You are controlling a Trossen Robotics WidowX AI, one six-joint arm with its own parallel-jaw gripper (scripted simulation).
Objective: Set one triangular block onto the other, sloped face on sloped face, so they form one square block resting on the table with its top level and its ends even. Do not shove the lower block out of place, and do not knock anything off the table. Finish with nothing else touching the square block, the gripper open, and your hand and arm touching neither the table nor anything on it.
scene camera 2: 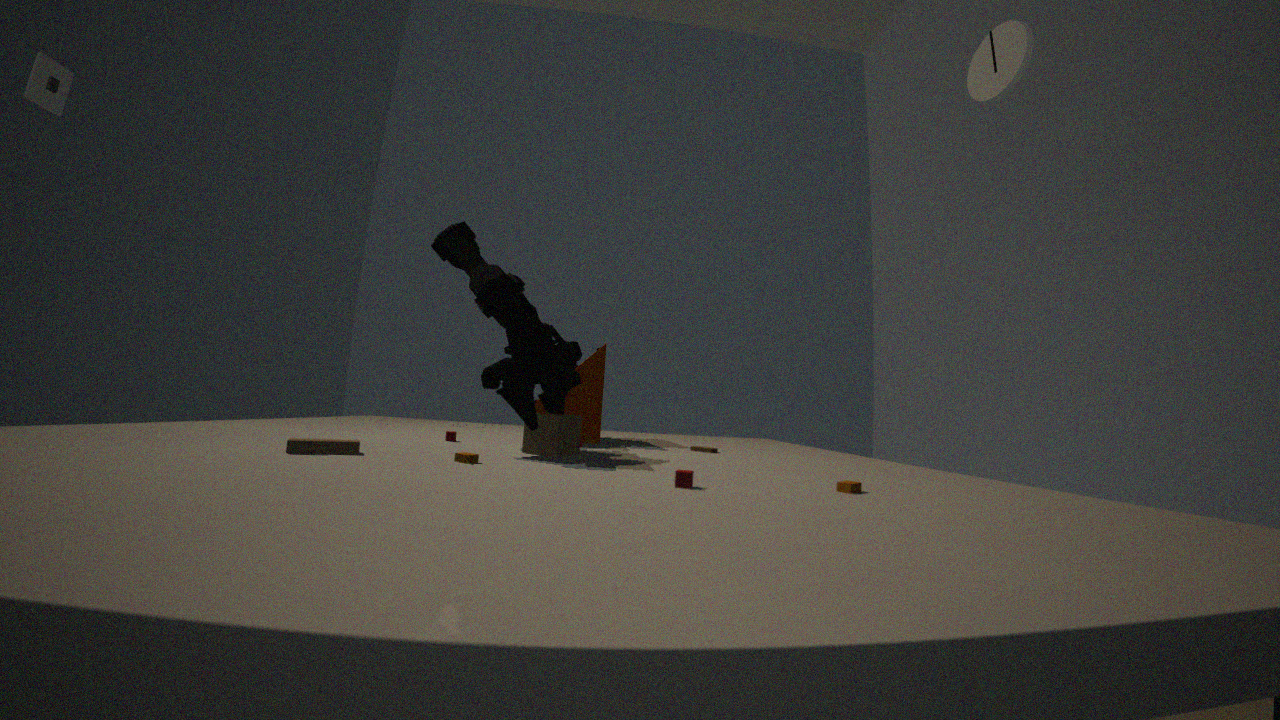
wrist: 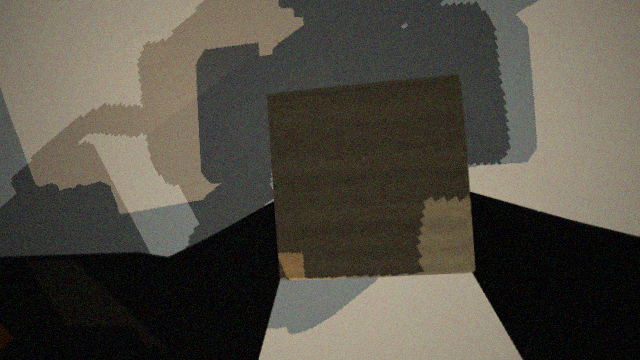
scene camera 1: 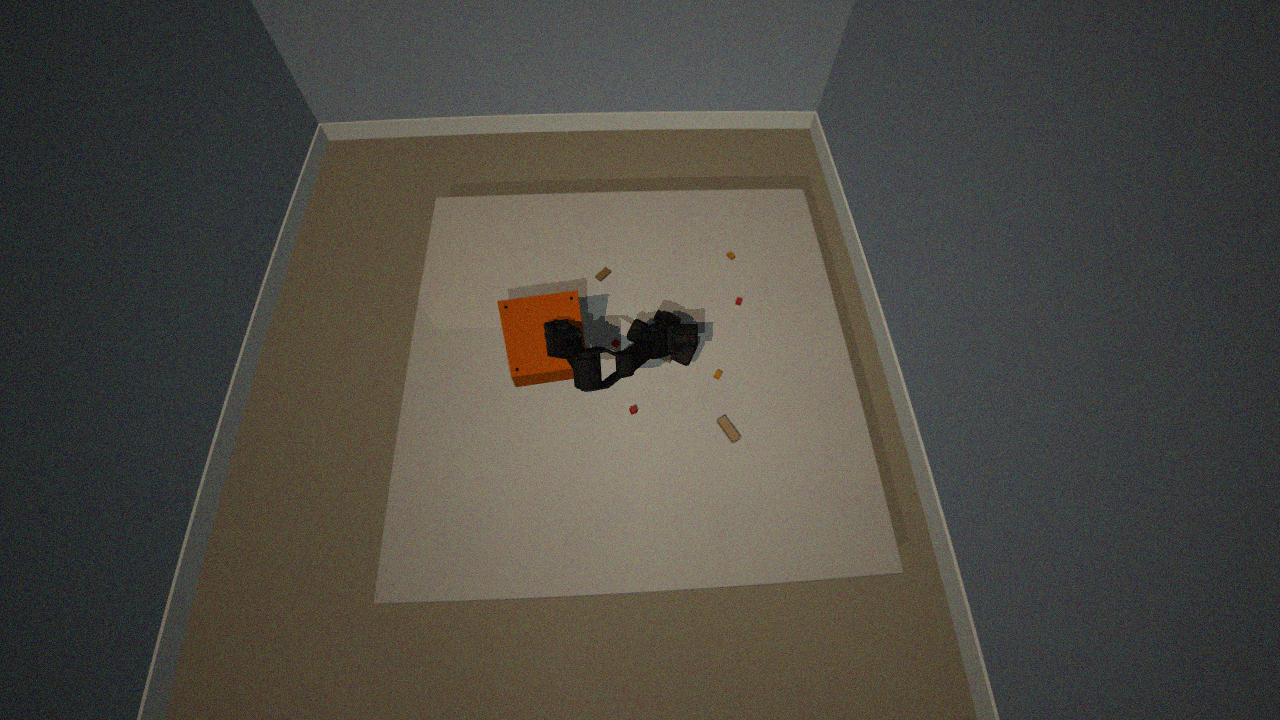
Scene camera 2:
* gripper: 547,429
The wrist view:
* gripper: 364,203
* wooden block: 371,183, held by the gripper
